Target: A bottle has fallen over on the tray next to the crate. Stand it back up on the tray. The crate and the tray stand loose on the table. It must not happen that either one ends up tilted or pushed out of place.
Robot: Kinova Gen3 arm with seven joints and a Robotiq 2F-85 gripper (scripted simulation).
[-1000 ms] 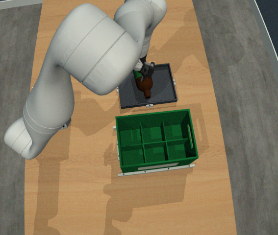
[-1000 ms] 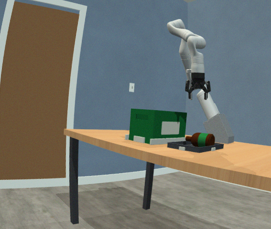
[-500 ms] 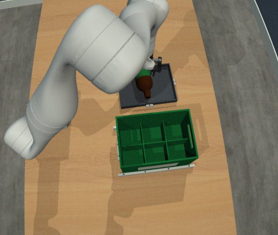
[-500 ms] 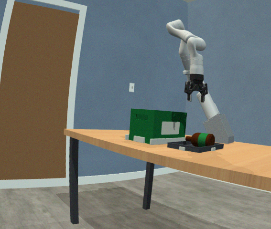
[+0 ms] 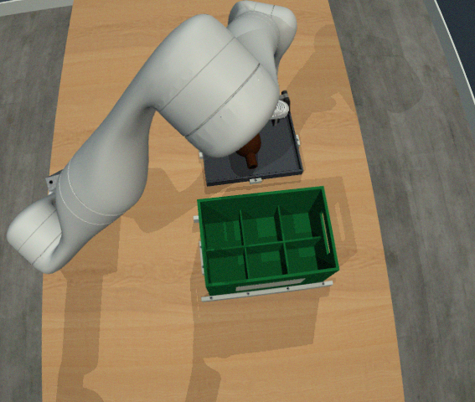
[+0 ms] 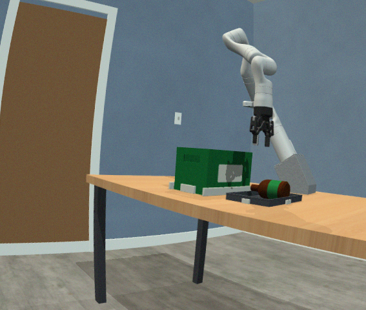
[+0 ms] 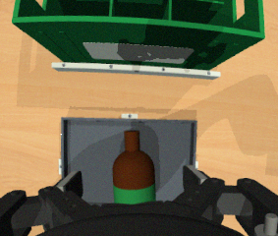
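Now: hand 1 cm past the brown bottle, 5 cm to the right of it and 16 cm above it. Round my hand: green crate: 3 cm ahead, 24 cm to the right, 12 cm below; dark grey tray: 5 cm to the left, 19 cm below.
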